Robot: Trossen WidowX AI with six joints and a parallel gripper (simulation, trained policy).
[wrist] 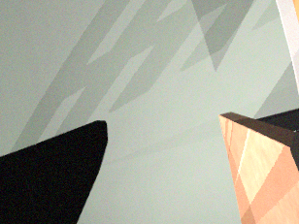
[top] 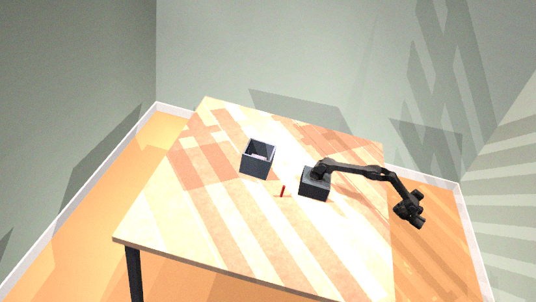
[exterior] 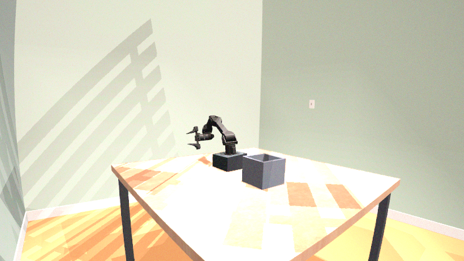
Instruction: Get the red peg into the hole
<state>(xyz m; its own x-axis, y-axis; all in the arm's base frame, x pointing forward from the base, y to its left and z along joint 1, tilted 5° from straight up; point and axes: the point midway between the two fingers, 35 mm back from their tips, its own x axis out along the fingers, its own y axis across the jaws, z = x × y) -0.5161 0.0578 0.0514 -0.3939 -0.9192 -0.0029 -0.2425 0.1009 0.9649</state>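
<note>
Now: the red peg 70 cm ahead of my gripper tip, 8 cm to the left of it and 8 cm below it. Also, from my gripper tip: plate 86 cm ahead, 11 cm to the right, 8 cm below.
</note>
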